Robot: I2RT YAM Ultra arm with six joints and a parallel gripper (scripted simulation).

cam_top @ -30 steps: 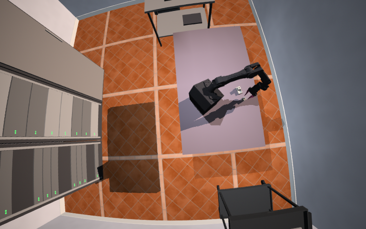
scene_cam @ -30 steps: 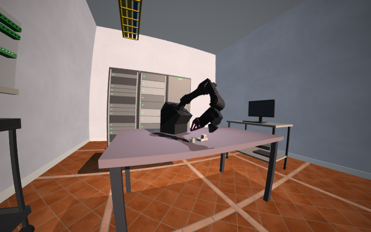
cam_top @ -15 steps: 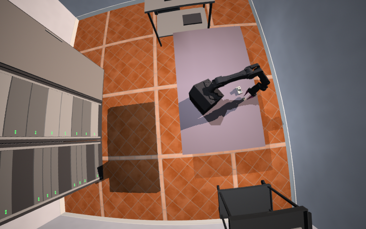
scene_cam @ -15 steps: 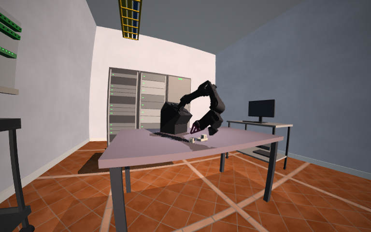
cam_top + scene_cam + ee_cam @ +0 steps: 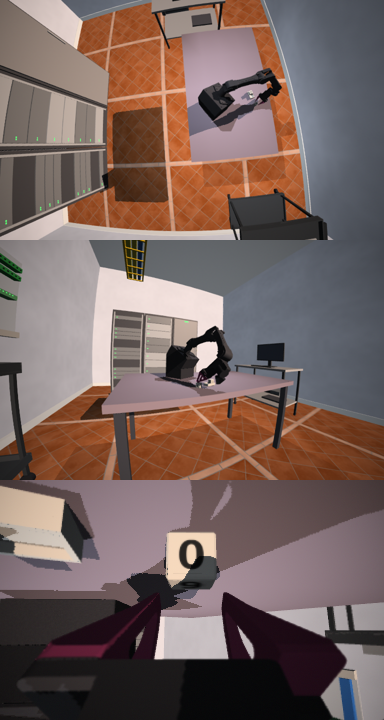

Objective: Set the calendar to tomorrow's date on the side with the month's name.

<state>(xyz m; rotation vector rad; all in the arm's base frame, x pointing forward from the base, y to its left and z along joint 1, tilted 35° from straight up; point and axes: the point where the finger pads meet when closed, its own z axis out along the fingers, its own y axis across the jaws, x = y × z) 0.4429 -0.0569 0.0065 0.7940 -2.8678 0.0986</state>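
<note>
The cream digit cube is 3 cm below my hand. Also, from my hand: cream tray (10 cm to the left, 4 cm below, 4 cm behind).
</note>
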